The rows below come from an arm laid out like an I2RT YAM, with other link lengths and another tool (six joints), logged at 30 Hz.
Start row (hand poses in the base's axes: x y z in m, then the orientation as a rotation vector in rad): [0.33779, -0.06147, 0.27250, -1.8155, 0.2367, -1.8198]
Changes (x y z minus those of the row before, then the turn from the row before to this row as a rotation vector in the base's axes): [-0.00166, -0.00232, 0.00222, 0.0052, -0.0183, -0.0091]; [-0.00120, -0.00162, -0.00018, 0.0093, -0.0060, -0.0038]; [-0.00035, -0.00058, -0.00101, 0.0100, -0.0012, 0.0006]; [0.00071, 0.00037, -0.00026, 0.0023, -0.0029, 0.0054]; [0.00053, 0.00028, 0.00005, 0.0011, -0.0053, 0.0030]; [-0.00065, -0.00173, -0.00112, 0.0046, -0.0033, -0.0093]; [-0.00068, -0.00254, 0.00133, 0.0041, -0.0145, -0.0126]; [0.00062, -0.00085, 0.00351, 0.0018, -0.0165, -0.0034]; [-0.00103, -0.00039, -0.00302, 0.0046, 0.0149, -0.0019]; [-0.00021, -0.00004, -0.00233, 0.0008, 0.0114, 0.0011]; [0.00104, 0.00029, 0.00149, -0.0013, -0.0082, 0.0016]
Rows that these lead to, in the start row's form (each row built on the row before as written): [0.33613, -0.06379, 0.27472, -1.7962, 0.2430, -1.8396]; [0.33493, -0.06541, 0.27454, -1.7849, 0.2525, -1.8433]; [0.33458, -0.06599, 0.27353, -1.7769, 0.2603, -1.8395]; [0.33529, -0.06562, 0.27327, -1.7716, 0.2562, -1.8372]; [0.33582, -0.06534, 0.27332, -1.7652, 0.2523, -1.8391]; [0.33517, -0.06707, 0.27220, -1.7606, 0.2637, -1.8464]; [0.33449, -0.06961, 0.27353, -1.7459, 0.2734, -1.8655]; [0.33511, -0.07046, 0.27704, -1.7291, 0.2718, -1.8807]; [0.33408, -0.07085, 0.27402, -1.7410, 0.2834, -1.8678]; [0.33387, -0.07089, 0.27169, -1.7514, 0.2875, -1.8573]; [0.33491, -0.07060, 0.27318, -1.7440, 0.2817, -1.8635]
